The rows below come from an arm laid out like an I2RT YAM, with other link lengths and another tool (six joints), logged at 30 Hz.
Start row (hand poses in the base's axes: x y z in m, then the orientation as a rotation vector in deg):
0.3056, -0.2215, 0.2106, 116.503, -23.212, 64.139
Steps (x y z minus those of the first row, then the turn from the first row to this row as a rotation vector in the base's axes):
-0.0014, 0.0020, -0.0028, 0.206, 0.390, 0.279
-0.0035, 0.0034, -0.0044, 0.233, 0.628, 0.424
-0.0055, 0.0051, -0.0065, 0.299, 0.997, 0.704
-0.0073, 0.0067, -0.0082, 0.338, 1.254, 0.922
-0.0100, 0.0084, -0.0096, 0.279, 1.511, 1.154
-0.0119, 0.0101, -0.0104, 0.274, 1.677, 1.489
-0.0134, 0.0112, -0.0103, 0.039, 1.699, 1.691
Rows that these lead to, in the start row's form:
0.3042, -0.2195, 0.2078, 116.985, -22.874, 63.895
0.3021, -0.2181, 0.2062, 117.183, -22.630, 63.730
0.3001, -0.2164, 0.2041, 117.532, -22.211, 63.507
0.2983, -0.2148, 0.2024, 117.777, -21.893, 63.364
0.2956, -0.2131, 0.2010, 117.942, -21.498, 63.229
0.2937, -0.2114, 0.2002, 118.152, -21.082, 63.252
0.2922, -0.2103, 0.2003, 118.039, -20.724, 63.348

